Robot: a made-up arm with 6 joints.
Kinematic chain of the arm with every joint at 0, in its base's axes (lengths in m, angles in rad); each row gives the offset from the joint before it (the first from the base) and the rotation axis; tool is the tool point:
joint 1: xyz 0 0 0.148 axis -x
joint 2: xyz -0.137 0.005 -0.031 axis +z
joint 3: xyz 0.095 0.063 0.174 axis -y
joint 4: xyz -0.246 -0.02 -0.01 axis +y
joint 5: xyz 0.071 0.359 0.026 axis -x
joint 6: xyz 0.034 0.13 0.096 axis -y
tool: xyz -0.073 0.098 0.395
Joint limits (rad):
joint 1: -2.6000..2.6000
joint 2: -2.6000..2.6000
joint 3: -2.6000..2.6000
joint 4: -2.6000..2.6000
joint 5: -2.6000..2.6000
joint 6: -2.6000..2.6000
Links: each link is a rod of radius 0.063 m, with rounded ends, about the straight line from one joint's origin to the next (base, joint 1, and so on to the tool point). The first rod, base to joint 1, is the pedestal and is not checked.
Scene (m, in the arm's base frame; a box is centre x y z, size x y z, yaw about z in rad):
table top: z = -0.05
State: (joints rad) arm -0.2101 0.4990 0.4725 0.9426 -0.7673 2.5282
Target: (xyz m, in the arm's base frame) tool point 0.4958 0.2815 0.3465
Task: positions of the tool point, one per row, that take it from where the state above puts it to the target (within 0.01 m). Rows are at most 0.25 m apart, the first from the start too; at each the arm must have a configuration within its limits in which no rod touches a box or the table.
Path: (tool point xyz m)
1: -0.4665 0.6728 0.3641
2: -0.2445 0.7271 0.3975
3: -0.0122 0.7116 0.4097
4: 0.2044 0.6250 0.4028
5: 0.3804 0.4759 0.3802
6: 0.4958 0.2815 0.3465

